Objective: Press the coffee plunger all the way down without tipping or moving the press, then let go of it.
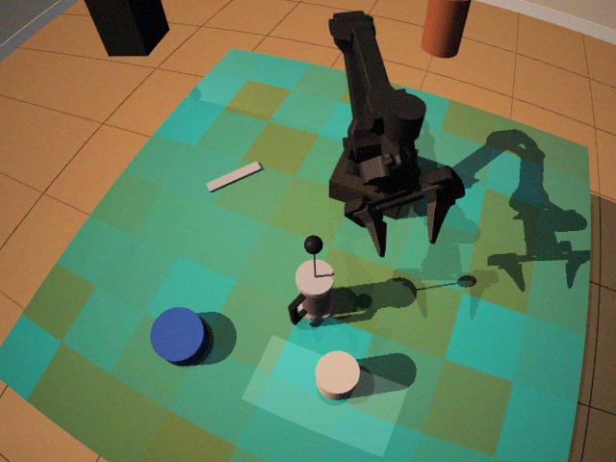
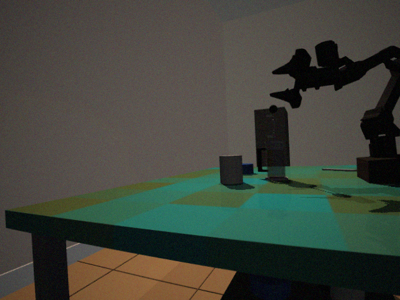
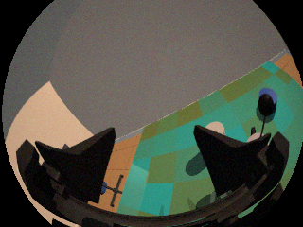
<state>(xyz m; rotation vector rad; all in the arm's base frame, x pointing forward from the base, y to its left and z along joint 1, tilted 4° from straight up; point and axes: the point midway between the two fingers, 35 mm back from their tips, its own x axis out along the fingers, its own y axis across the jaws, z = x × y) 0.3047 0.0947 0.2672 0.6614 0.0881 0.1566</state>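
Now: gripper tip 190 mm above the coffee press and 150 mm to the left of it. From my gripper tip the other things lie so: flat pale bar 430 mm to the right, 310 mm below, 310 mm behind.
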